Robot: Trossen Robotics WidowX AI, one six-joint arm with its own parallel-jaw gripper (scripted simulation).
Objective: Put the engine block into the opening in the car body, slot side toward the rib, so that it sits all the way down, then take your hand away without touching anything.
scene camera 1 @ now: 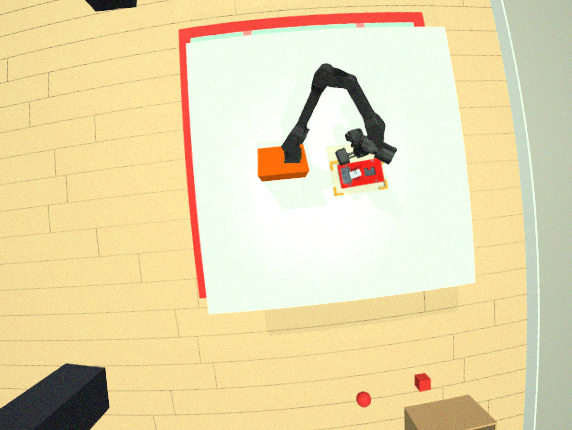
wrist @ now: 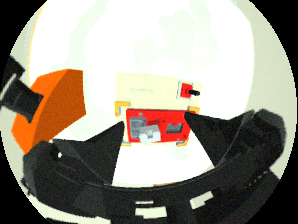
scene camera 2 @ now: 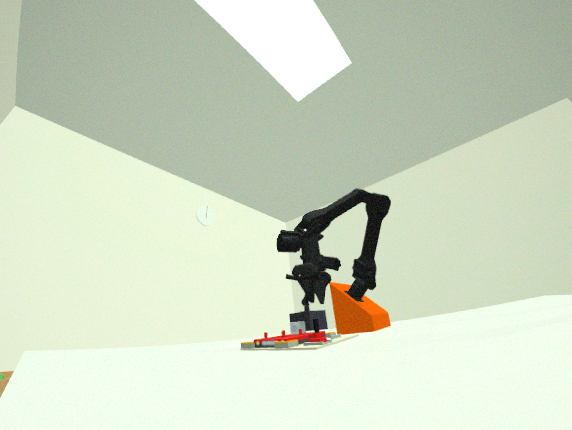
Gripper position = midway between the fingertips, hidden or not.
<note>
The gripper [scene camera 2: 317, 303] is open, holding nothing.
The gripper also shows in the wrist view [wrist: 155, 119].
</note>
